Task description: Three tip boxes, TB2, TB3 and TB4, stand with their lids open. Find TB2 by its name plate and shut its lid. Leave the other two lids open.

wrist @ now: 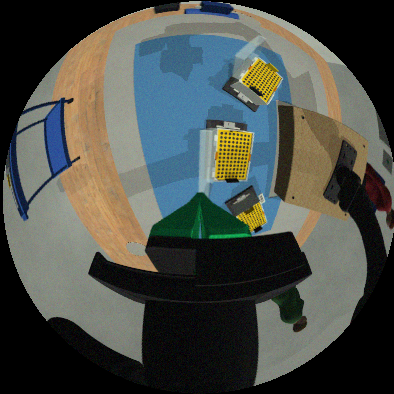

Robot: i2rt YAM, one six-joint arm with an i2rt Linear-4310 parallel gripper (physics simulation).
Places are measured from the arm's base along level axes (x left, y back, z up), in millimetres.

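Pixels of known places: gripper, fingertip midpoint: [199, 197]; arm's base, origin of the base link: [341, 173].
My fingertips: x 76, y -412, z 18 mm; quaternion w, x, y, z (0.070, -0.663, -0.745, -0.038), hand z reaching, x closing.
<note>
For each thing: its top centre in the pictures, then the offset to it from my fingertips. Level surfaces: height alone.
- TB2, middle of its top: [236, 158] dx -9, dy +98, dz -136 mm
- TB3, middle of its top: [266, 77] dx -224, dy +144, dz -136 mm
- TB4, middle of its top: [255, 222] dx +181, dy +219, dz -136 mm
- blue mat, its level: dz -211 mm
TB2 [233, 155] is the middle box, with a yellow tip rack; no readable name plate shows on it now. Its clear lid [205, 157] stands open along its left side. TB3 [262, 80] is the far box, turned at an angle, with its clear lid [243, 54] open at its upper left. TB4 [253, 218] is the near box, partly hidden by my gripper; its lid cannot be made out. My gripper [199, 197] is shut and empty, its green fingertips together. In the view they overlap the near end of TB2's lid; whether they touch it cannot be told.
The boxes stand on a blue mat [167, 100]. A brown block-like platform [312, 165] with a dark mounting plate [342, 170] stands right of the boxes. A blue-framed stand [57, 140] is at the far left, beyond the wooden table edge [82, 150].
</note>
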